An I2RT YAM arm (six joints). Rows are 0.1 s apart.
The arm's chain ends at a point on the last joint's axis. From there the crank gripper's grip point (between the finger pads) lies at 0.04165 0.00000 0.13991 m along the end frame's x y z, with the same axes.
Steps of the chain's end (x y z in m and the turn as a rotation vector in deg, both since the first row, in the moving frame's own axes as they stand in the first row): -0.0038 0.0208 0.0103 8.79 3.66 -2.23; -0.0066 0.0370 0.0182 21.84 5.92 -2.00; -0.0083 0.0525 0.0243 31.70 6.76 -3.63; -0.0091 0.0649 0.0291 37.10 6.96 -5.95; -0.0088 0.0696 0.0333 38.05 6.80 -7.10; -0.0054 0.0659 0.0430 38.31 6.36 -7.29; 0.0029 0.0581 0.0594 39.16 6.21 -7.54; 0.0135 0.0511 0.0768 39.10 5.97 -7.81; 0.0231 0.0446 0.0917 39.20 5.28 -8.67; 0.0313 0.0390 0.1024 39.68 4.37 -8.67; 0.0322 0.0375 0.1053 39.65 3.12 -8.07; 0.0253 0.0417 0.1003 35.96 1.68 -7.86
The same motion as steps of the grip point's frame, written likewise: 0.0046 -0.0021 0.0056 8.79 3.66 -2.23; 0.0063 -0.0158 0.0030 21.84 5.92 -2.00; 0.0046 -0.0225 -0.0029 31.70 6.76 -3.63; 0.0016 -0.0224 -0.0062 37.10 6.96 -5.95; 0.0004 -0.0204 -0.0035 38.05 6.80 -7.10; 0.0026 -0.0248 0.0061 38.31 6.36 -7.29; 0.0102 -0.0343 0.0213 39.16 6.21 -7.54; 0.0201 -0.0414 0.0390 39.10 5.97 -7.81; 0.0274 -0.0488 0.0541 39.20 5.28 -8.67; 0.0335 -0.0554 0.0648 39.68 4.37 -8.67; 0.0322 -0.0566 0.0689 39.65 3.12 -8.07; 0.0229 -0.0454 0.0708 35.96 1.68 -7.86
